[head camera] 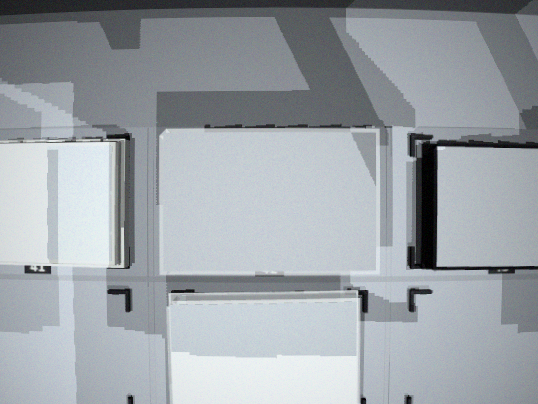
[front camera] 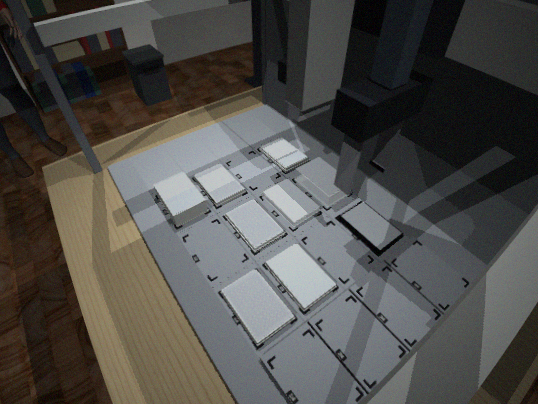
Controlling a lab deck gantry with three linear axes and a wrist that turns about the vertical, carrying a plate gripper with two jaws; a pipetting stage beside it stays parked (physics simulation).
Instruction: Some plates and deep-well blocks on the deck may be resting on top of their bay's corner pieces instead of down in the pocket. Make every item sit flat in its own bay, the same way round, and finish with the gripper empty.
Observation:
The pictures show: my gripper, a clear deep block, a black-rimmed plate and a bay 44.

